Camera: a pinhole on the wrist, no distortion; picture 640 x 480 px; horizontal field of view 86.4 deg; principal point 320.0 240.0 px. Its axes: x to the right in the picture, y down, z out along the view. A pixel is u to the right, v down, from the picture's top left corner.
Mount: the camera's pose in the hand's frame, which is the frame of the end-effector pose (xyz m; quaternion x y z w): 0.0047 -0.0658 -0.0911 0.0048 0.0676 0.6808 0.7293
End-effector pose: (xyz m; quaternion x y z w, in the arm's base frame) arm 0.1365 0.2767 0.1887 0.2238 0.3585 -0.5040 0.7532
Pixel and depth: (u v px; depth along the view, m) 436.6 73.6 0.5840
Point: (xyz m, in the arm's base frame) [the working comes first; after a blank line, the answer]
In the camera's frame: 0.1998 -0.2852 0.5840

0.5088 -0.1846 0.1911
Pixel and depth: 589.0 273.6 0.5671
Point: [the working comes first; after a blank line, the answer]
In the camera's frame: 0.4477 0.0559 0.5671

0.6789 0.1193 0.4293
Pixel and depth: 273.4 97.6 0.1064
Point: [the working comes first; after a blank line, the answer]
In the camera's frame: -0.0146 -0.0445 0.1064

0.0854 0.2043 0.1525
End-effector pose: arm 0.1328 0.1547 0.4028 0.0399 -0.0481 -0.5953 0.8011
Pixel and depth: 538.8 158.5 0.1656
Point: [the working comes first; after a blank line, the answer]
In the camera's frame: 0.1063 -0.0396 0.1656

0.1935 0.1037 0.4698
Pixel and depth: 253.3 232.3 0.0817
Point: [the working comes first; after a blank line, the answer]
In the camera's frame: -0.0160 -0.0018 0.0817

0.0668 0.1197 0.3854
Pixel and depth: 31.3 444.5 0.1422
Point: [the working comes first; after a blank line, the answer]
In the camera's frame: -0.1205 0.0853 0.1422

-0.0555 0.1757 0.4492
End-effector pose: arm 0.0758 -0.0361 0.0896 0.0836 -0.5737 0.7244 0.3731
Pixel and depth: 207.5 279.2 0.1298
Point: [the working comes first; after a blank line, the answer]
In the camera's frame: -0.0429 0.0149 0.1298

0.1233 -0.0680 0.1781
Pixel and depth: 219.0 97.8 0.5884
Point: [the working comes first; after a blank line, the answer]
In the camera's frame: -0.1744 -0.2455 0.5884

-0.1526 -0.3221 0.5715
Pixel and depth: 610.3 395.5 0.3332
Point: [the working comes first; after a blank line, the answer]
In the camera's frame: 0.2839 0.1520 0.3332

-0.0911 -0.2974 -0.0833
